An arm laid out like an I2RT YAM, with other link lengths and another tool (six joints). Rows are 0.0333 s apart.
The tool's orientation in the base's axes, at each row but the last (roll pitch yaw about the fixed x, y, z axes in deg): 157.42 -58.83 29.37; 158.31 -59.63 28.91; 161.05 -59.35 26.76; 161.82 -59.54 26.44; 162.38 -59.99 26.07; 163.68 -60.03 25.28; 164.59 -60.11 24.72; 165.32 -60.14 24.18; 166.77 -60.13 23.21; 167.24 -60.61 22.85; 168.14 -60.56 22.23; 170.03 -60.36 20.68
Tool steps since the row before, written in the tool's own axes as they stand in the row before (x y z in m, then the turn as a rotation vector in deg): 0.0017 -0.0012 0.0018 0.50 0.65 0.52; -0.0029 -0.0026 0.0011 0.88 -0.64 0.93; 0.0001 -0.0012 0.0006 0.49 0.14 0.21; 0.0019 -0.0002 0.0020 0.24 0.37 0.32; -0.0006 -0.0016 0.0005 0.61 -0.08 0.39; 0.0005 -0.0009 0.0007 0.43 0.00 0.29; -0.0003 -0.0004 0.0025 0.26 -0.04 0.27; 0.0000 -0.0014 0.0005 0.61 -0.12 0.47; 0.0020 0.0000 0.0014 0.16 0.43 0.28; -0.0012 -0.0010 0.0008 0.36 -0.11 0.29; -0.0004 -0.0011 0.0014 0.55 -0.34 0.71; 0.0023 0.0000 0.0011 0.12 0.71 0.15
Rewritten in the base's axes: 0.0021 0.0017 0.0004 0.79 -0.47 0.31; -0.0008 0.0019 -0.0035 1.10 0.89 0.20; 0.0004 0.0012 -0.0004 0.43 -0.01 0.34; 0.0026 0.0008 0.0006 0.46 -0.28 0.11; -0.0001 0.0015 -0.0010 0.60 0.25 0.33; 0.0007 0.0011 0.0000 0.45 0.12 0.23; 0.0020 0.0006 -0.0015 0.34 0.12 0.09; 0.0002 0.0014 -0.0004 0.66 0.29 0.29; 0.0021 0.0006 0.0011 0.40 -0.35 0.05; 0.0000 0.0008 -0.0015 0.39 0.21 0.16; 0.0008 0.0012 -0.0011 0.80 0.53 0.10; 0.0020 0.0006 0.0015 0.33 -0.65 0.09
